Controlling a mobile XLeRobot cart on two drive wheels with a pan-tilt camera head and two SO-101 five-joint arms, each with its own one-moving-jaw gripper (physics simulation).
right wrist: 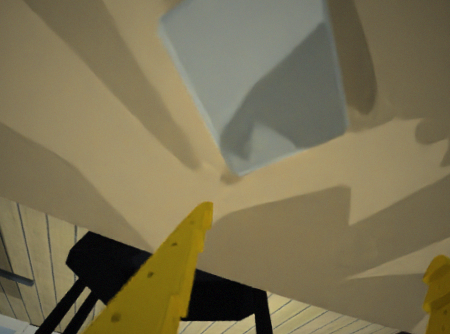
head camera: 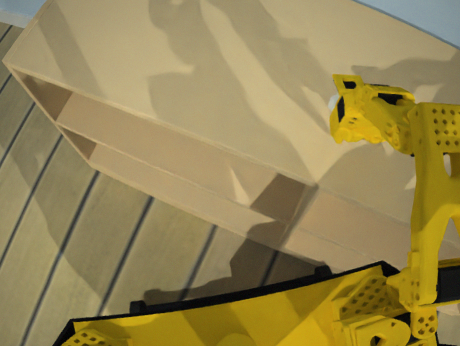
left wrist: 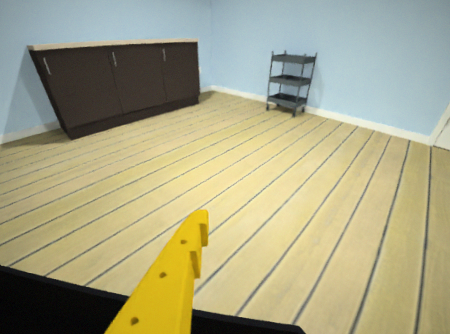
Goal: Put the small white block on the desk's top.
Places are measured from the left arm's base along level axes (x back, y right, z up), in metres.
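Where they show: left hand, its tool point: [left wrist: 208,223]; right hand, its tool point: [right wrist: 212,211] [head camera: 340,140]; right arm's base, origin of its link: [head camera: 395,324].
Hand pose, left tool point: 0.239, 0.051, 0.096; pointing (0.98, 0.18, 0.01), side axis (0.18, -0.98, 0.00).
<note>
After its pixels a point has its place, as x, y, z.
The small white block [head camera: 333,103] @(-0.305, 0.355, -0.139) [right wrist: 270,85] appears to rest on the desk's top [head camera: 125,45] @(-0.496, 0.063, -0.165) [right wrist: 100,165] @(-0.276, 0.295, -0.164). In the head view only a sliver of it shows at the left side of my right gripper [head camera: 340,111] @(-0.243, 0.322, -0.034) [right wrist: 322,232], which hides the rest. In the right wrist view the block is large at the upper middle, partly shaded, beyond the jaw tips and apart from them. The right gripper's jaws stand wide apart with nothing between them. My left gripper [left wrist: 201,225] shows one notched jaw over the floor, so it is fully open and empty.
The desk's front has open shelf compartments [head camera: 115,120] @(-0.501, -0.021, -0.430) facing my yellow cart base [head camera: 225,320] @(-0.047, 0.151, 0.000). A black cart part [right wrist: 225,299] shows past the desk edge in the right wrist view. A dark cabinet [left wrist: 120,80] @(2.323, 1.531, -0.253) and a grey trolley [left wrist: 292,59] @(2.984, -0.375, -0.074) stand far off by the walls.
</note>
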